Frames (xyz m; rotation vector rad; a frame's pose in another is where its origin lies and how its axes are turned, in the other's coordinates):
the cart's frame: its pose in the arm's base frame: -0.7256 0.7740 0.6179 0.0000 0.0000 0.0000
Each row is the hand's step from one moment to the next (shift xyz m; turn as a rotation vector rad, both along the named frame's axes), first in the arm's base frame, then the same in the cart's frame.
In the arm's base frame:
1: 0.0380 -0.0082 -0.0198 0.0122 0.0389 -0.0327
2: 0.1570 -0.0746 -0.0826 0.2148 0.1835 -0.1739
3: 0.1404 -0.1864 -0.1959 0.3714 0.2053 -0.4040
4: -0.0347 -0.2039 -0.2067 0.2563 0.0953 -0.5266
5: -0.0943 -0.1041 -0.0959 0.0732 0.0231 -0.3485
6: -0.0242 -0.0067 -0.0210 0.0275 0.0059 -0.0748
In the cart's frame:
1: 0.0380 -0.0082 -0.0198 0.0122 0.0389 -0.0327
2: 0.1570 -0.0746 -0.0826 0.2148 0.1835 -0.1739
3: 0.1404 -0.1864 -0.1959 0.3714 0.2053 -0.4040
4: -0.0347 -0.2039 -0.2067 0.2563 0.0953 -0.5266
5: -0.0943 -0.1041 -0.0959 0.0732 0.0231 -0.3485
6: -0.0242 -0.0067 -0.0210 0.0275 0.0059 -0.0748

